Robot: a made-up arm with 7 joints.
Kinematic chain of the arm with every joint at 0, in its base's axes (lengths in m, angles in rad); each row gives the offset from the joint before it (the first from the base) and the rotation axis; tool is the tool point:
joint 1: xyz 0 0 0.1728 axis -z
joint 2: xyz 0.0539 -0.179 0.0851 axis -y
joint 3: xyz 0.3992 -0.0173 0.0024 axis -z
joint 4: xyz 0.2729 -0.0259 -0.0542 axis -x
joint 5: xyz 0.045 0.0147 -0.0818 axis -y
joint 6: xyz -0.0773 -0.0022 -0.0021 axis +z
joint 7: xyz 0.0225 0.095 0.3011 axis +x
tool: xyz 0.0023 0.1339 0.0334
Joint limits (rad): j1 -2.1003..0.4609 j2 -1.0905..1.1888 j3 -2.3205..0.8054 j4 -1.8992..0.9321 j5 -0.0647..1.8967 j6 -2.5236..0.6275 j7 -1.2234..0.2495
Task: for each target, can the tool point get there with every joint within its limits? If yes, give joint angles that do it. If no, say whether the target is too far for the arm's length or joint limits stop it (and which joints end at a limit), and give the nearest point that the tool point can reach.
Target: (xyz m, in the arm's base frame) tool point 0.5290 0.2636 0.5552
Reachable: yes | joints -1.0269 0.3943 0.2802 0.4142 1.0928 -2.0605 -0.7023
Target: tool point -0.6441 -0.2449 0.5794
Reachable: no: joint limits stop it (at a limit: joint 1, joint 2, joint 5, joint 7) | nearest point -0.3975 -0.0407 0.5891 | short by 0.320 m
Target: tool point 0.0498 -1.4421 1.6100
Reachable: no: too far | nearest point 0.1044 -0.7150 0.9801 | short by 0.964 m
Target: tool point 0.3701 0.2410 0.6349
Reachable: yes | joints -1.2456 0.9012 -0.5967 0.5854 1.7223 -1.9650 -0.3764
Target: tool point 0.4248 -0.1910 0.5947
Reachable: yes | joints -0.3582 0.5948 0.1382 -1.6267 1.2725 -0.6548 -0.0945
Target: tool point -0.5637 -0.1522 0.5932
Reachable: no: joint limits stop it (at a limit: joint 1, joint 2, joint 5, joint 7) | nearest point -0.4069 -0.0294 0.5967 | short by 0.199 m
